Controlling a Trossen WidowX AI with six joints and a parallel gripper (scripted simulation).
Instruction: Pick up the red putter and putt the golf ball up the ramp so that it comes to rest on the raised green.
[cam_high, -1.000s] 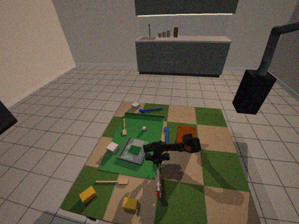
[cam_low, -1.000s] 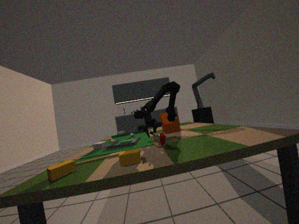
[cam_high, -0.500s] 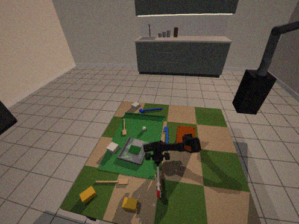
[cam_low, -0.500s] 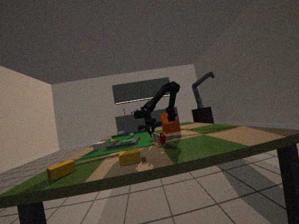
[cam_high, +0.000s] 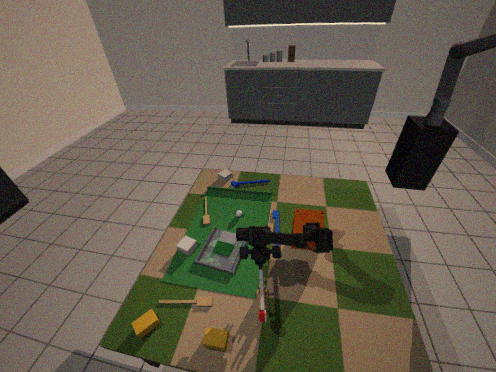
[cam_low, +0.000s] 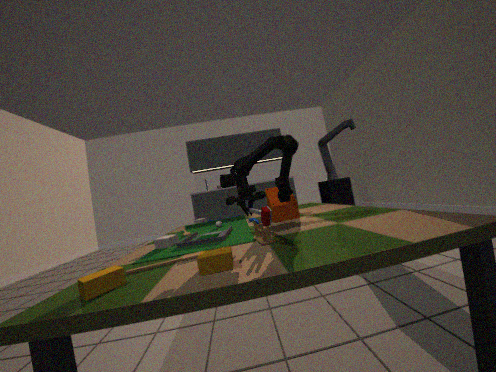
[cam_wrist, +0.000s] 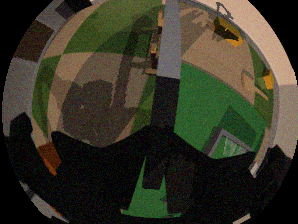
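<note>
Right now my gripper tip is 30 mm past the red putter, 110 mm to the right of it and 20 mm below it. Round my gripper tip: wooden stand (30 mm behind, 130 mm to the left, 50 mm below); golf ball (200 mm ahead, 370 mm to the right, 60 mm below).
</note>
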